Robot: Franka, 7 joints.
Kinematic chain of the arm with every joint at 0, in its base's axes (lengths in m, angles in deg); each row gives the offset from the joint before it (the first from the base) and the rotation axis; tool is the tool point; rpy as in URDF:
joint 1: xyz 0 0 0.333 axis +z
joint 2: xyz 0 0 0 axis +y
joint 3: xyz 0 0 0.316 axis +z
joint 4: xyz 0.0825 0 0 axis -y
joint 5: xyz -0.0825 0 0.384 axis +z
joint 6: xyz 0 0 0 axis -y
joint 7: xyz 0.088 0 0 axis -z
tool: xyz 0 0 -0.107 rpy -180 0 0
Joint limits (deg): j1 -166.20..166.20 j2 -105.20..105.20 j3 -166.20..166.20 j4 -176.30..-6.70 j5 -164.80..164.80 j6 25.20..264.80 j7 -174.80..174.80
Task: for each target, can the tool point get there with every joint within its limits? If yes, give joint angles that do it. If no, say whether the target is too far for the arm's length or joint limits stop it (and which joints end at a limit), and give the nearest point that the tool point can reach.
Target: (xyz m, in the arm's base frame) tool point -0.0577 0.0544 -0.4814
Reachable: no: joint limits stop it (at a limit: joint 2) | nearest point -0.0907 0.0855 -0.3365 | short by 0.152 m
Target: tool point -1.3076 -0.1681 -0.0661
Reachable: no: too far | nearest point -0.8144 -0.1047 0.0844 | short by 0.520 m
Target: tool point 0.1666 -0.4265 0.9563
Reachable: yes | joints -16.79 62.85 -134.59 -75.95 72.22 162.97 26.52
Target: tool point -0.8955 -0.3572 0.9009
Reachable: no: too far | nearest point -0.6866 -0.2739 0.7684 | short by 0.261 m
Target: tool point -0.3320 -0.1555 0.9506
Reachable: yes | joints -104.59 -31.00 -32.25 -85.07 -131.28 162.10 -92.07
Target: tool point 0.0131 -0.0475 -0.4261
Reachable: no: joint limits stop it (at a limit: joint 2) | nearest point 0.0237 -0.0861 -0.3241 | short by 0.110 m
